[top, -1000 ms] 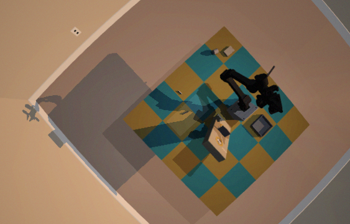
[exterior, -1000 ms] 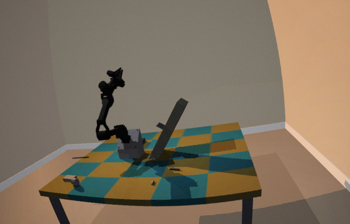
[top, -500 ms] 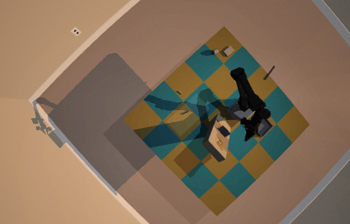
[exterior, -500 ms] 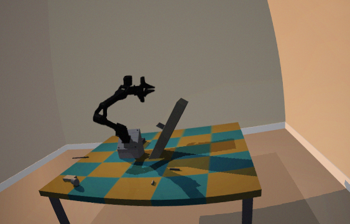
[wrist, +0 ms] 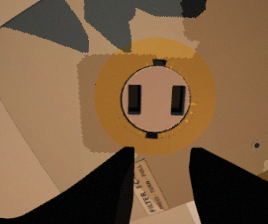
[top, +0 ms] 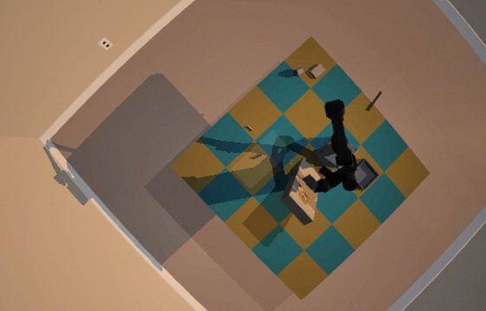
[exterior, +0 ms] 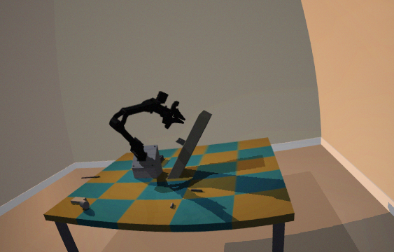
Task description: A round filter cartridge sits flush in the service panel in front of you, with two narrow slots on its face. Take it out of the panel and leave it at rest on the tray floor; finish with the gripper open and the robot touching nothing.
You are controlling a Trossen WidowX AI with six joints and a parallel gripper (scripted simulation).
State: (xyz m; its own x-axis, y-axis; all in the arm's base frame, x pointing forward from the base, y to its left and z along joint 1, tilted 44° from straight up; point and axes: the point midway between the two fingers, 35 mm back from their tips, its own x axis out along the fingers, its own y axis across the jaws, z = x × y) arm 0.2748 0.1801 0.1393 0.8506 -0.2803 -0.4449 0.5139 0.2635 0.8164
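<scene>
Now: the round filter cartridge 6 cm ahead of my gripper tip and 5 cm below it. From my gripper tip the other things lie so: tan block: 57 cm behind, 51 cm to the right, 31 cm below; then grey tray: 40 cm behind, 31 cm below, 24 cm to the left.
</scene>
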